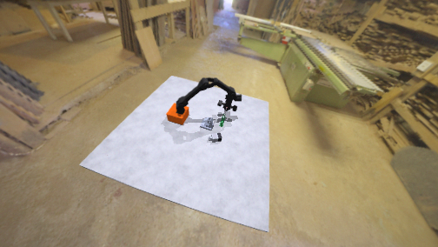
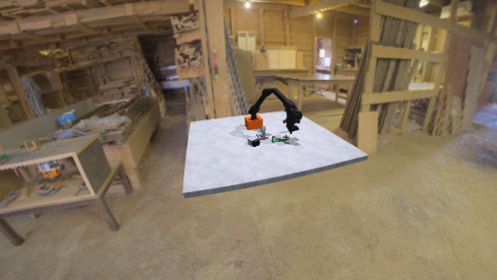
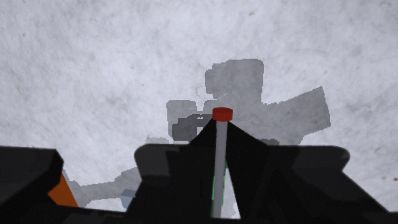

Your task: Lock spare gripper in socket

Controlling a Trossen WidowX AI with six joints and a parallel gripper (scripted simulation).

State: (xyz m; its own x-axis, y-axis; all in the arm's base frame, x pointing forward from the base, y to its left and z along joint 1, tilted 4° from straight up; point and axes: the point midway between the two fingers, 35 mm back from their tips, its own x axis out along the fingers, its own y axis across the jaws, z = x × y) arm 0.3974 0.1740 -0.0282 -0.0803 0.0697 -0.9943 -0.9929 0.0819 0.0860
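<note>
Right now the green strip is 10 cm to the right of my gripper tip, 2 cm below it and 1 cm behind it. Round my gripper tip: grey mount: 20 cm to the right, 13 cm behind, 1 cm above; then spare gripper: 33 cm to the right, 5 cm behind, 2 cm below.
</note>
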